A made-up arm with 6 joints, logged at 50 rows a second.
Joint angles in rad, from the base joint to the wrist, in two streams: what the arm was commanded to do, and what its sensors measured. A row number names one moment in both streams.
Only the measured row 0 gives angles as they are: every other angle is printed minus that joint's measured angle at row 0.
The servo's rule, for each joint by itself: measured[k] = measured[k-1] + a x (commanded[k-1-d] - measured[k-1]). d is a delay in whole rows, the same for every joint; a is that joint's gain. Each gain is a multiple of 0.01, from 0.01 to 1. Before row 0 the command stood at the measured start. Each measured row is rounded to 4 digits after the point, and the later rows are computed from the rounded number. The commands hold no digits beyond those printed.
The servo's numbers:
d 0
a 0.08 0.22 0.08 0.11 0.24 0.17
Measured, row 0:
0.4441 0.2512 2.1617 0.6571 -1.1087 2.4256
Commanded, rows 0 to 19:
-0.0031 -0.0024 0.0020 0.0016 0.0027 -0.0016
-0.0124 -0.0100 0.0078 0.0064 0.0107 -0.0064
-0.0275 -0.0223 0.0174 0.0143 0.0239 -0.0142
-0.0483 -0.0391 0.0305 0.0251 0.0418 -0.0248
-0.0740 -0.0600 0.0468 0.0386 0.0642 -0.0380
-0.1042 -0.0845 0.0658 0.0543 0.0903 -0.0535
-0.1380 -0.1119 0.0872 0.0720 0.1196 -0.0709
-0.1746 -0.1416 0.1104 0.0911 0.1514 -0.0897
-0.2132 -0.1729 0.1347 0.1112 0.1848 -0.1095
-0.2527 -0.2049 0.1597 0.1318 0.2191 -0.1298
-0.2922 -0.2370 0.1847 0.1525 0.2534 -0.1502
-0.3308 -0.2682 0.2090 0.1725 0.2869 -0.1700
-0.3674 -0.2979 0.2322 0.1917 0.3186 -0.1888
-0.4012 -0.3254 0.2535 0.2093 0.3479 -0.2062
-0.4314 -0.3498 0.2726 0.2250 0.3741 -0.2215
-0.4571 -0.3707 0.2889 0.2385 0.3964 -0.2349
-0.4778 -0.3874 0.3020 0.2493 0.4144 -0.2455
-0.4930 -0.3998 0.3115 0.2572 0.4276 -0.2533
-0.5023 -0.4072 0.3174 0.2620 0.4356 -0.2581
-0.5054 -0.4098 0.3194 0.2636 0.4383 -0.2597
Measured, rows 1 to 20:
-0.0002 -0.0005 0.0002 0.0002 0.0006 -0.0003
-0.0012 -0.0026 0.0008 0.0009 0.0030 -0.0013
-0.0033 -0.0069 0.0021 0.0024 0.0080 -0.0035
-0.0069 -0.0140 0.0044 0.0049 0.0161 -0.0071
-0.0123 -0.0241 0.0078 0.0086 0.0276 -0.0124
-0.0197 -0.0374 0.0124 0.0136 0.0426 -0.0194
-0.0292 -0.0538 0.0184 0.0200 0.0611 -0.0282
-0.0408 -0.0731 0.0258 0.0278 0.0828 -0.0387
-0.0546 -0.0951 0.0345 0.0370 0.1073 -0.0507
-0.0704 -0.1193 0.0445 0.0474 0.1341 -0.0641
-0.0881 -0.1452 0.0557 0.0590 0.1627 -0.0787
-0.1075 -0.1723 0.0680 0.0715 0.1925 -0.0942
-0.1283 -0.1999 0.0811 0.0847 0.2228 -0.1103
-0.1501 -0.2275 0.0949 0.0984 0.2528 -0.1266
-0.1726 -0.2544 0.1091 0.1123 0.2819 -0.1427
-0.1954 -0.2800 0.1235 0.1262 0.3094 -0.1584
-0.2180 -0.3036 0.1378 0.1397 0.3346 -0.1732
-0.2400 -0.3248 0.1517 0.1526 0.3569 -0.1868
-0.2610 -0.3429 0.1650 0.1646 0.3758 -0.1989
-0.2806 -0.3576 0.1774 0.1755 0.3908 -0.2092

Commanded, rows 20 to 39:
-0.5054 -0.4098 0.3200 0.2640 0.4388 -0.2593
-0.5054 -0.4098 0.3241 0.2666 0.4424 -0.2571
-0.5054 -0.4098 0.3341 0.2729 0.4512 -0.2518
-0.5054 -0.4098 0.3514 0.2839 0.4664 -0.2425
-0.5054 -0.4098 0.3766 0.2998 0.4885 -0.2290
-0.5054 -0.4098 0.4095 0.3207 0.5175 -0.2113
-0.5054 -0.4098 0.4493 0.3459 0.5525 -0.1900
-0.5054 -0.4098 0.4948 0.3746 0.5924 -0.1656
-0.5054 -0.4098 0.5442 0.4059 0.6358 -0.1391
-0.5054 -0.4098 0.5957 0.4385 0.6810 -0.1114
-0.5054 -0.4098 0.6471 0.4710 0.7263 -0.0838
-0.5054 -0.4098 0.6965 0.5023 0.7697 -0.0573
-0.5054 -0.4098 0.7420 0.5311 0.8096 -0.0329
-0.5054 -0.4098 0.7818 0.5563 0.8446 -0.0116
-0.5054 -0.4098 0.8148 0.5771 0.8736 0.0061
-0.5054 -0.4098 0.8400 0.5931 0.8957 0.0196
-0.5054 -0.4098 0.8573 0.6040 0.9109 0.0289
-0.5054 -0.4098 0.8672 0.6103 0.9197 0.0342
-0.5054 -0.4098 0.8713 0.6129 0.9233 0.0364
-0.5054 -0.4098 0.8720 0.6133 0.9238 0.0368
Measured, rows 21 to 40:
-0.2986 -0.3691 0.1888 0.1852 0.4023 -0.2177
-0.3151 -0.3781 0.1996 0.1942 0.4119 -0.2244
-0.3303 -0.3851 0.2104 0.2029 0.4213 -0.2291
-0.3443 -0.3905 0.2217 0.2118 0.4321 -0.2314
-0.3572 -0.3947 0.2341 0.2215 0.4456 -0.2310
-0.3691 -0.3980 0.2481 0.2324 0.4629 -0.2277
-0.3800 -0.4006 0.2642 0.2449 0.4844 -0.2213
-0.3900 -0.4026 0.2826 0.2592 0.5103 -0.2118
-0.3992 -0.4042 0.3035 0.2753 0.5404 -0.1994
-0.4077 -0.4054 0.3269 0.2933 0.5741 -0.1844
-0.4155 -0.4064 0.3525 0.3128 0.6106 -0.1673
-0.4227 -0.4071 0.3800 0.3336 0.6488 -0.1486
-0.4293 -0.4077 0.4090 0.3553 0.6874 -0.1289
-0.4354 -0.4082 0.4388 0.3774 0.7251 -0.1090
-0.4410 -0.4086 0.4689 0.3994 0.7607 -0.0894
-0.4462 -0.4089 0.4986 0.4207 0.7931 -0.0709
-0.4509 -0.4091 0.5273 0.4409 0.8214 -0.0539
-0.4553 -0.4093 0.5545 0.4595 0.8450 -0.0389
-0.4593 -0.4094 0.5798 0.4764 0.8638 -0.0261
-0.4630 -0.4095 0.6032 0.4915 0.8782 -0.0154

